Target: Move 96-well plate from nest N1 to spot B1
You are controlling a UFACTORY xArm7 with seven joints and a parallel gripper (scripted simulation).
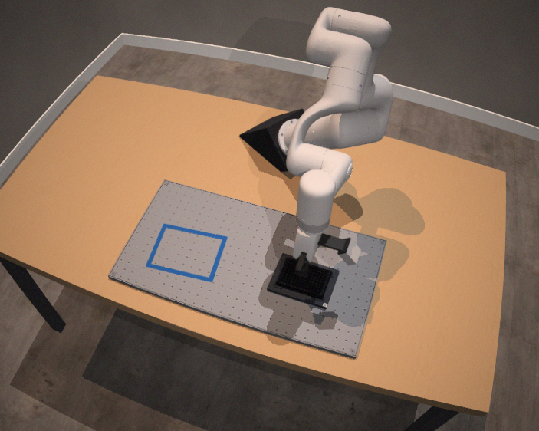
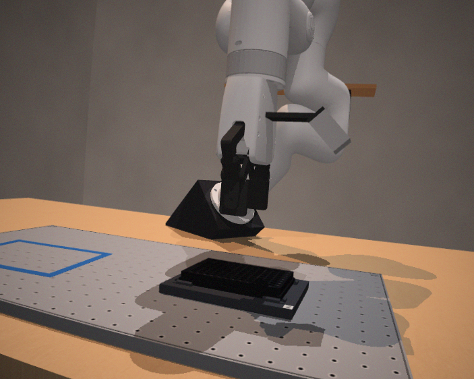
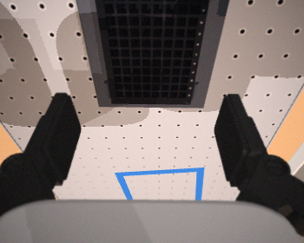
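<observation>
Right now my hand is 9 cm above the black 96-well plate. The rest, counted from my hand: dark plate nest (11 cm below); then white label (4 cm ahead, 9 cm to the left, 10 cm below).
</observation>
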